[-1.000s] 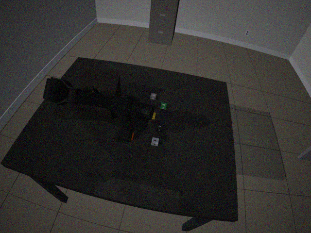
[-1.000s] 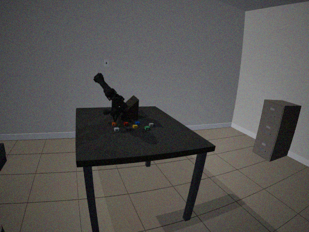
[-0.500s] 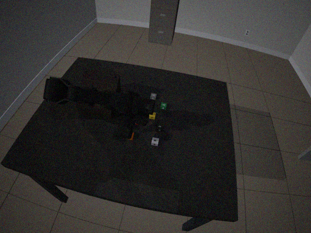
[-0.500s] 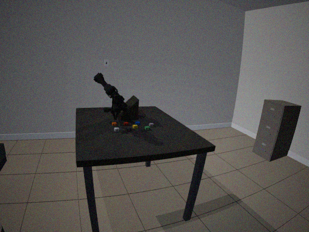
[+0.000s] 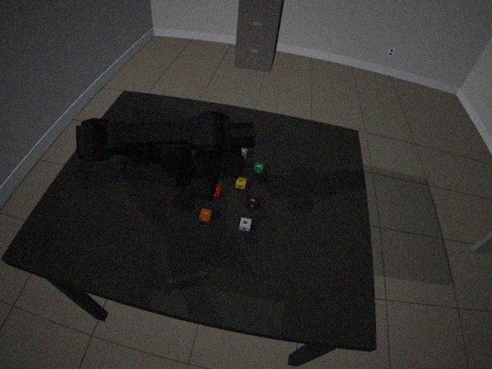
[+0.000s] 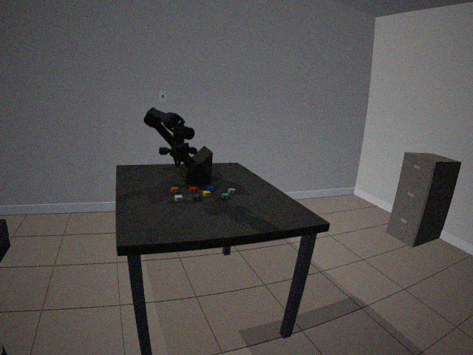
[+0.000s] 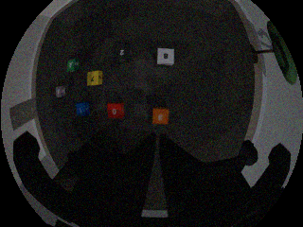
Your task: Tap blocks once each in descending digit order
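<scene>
Right now my gripper tip is 12 cm short of the black block, 7 cm to the right of it and 12 cm above it. Also, from my gripper tip: red block: 9 cm to the left, 12 cm below; orange block: 1 cm behind, 1 cm to the right, 12 cm below; white block: 11 cm ahead, 2 cm to the right, 12 cm below.
</scene>
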